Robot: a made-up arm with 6 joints.
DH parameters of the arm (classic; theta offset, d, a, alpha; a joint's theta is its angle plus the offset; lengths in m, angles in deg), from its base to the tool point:
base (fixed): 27.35 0 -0.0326 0
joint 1: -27.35 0.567 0.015 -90
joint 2: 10.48 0 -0.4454 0
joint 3: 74.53 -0.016 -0.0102 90
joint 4: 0 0.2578 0.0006 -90
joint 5: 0 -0.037 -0.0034 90
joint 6: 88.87 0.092 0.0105 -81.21
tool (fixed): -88.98 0.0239 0 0
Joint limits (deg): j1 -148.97..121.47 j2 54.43..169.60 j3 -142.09..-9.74 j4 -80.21..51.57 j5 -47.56..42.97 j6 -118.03..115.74
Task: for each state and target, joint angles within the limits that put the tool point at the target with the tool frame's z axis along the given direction. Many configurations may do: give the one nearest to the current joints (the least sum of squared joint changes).
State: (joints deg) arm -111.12 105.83 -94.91 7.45 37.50 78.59
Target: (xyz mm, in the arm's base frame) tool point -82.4 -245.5 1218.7 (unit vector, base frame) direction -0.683 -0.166 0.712
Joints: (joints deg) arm -87.15 71.23 -109.03 -2.80 42.97 47.09
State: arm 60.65 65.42 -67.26 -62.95 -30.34 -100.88
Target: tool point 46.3 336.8 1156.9 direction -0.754 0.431 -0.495
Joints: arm 77.36 83.53 -94.45 -39.75 -33.01 -86.96
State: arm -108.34 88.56 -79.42 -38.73 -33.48 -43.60
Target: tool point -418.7 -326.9 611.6 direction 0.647 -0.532 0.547
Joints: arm -148.78 125.66 -52.71 -79.03 -47.56 -10.63
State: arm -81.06 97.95 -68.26 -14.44 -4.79 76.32
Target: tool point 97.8 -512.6 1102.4 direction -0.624 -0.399 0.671
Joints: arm -68.01 100.36 -113.71 -11.39 21.87 58.41
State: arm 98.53 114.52 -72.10 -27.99 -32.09 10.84
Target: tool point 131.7 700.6 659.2 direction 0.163 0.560 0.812
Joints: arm 80.33 139.66 -104.08 -20.98 -4.28 26.17
